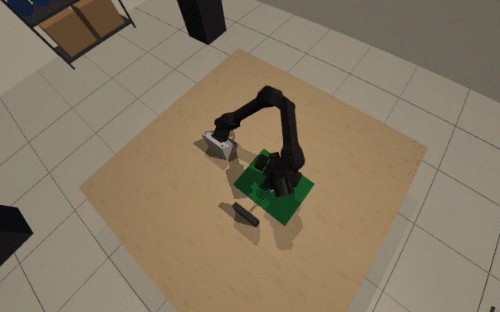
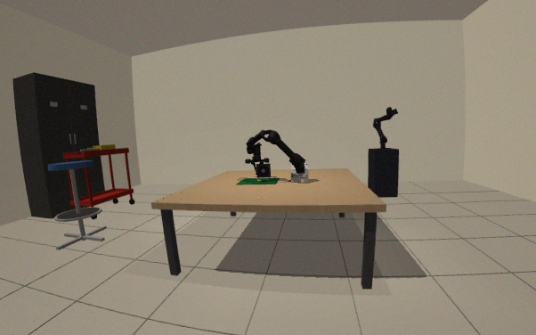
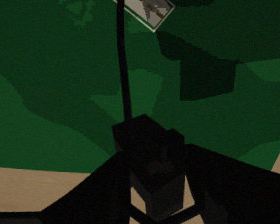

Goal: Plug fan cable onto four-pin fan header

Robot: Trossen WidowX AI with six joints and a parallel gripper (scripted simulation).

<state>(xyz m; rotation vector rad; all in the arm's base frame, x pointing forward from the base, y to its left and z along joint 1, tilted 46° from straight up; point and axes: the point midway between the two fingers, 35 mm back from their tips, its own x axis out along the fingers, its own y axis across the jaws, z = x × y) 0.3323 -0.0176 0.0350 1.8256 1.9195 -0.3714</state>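
The green board lies 30 mm to the right of my gripper tip and 100 mm below it. From my gripper tip the other things lie so: black fan: 10 mm behind, 220 mm to the right, 20 mm below; then black fan plug: 10 mm to the left; then white four-pin header: 60 mm to the right, 80 mm below.
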